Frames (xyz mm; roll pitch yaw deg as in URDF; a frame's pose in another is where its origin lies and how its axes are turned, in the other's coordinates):
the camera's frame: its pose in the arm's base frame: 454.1 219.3 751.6 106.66 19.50 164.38
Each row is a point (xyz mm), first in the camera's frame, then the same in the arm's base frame.
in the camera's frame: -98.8 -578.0 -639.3
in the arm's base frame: 453.4 -588.5 435.4
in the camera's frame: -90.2 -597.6 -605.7
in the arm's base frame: 461.8 -563.3 405.7
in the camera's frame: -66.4 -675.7 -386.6
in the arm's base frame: 535.0 -389.0 268.0
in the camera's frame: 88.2 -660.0 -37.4
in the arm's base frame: 513.3 -30.9 136.2
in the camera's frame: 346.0 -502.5 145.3
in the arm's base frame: 306.8 255.4 143.0
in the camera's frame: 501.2 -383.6 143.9
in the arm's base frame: 138.0 336.6 199.0
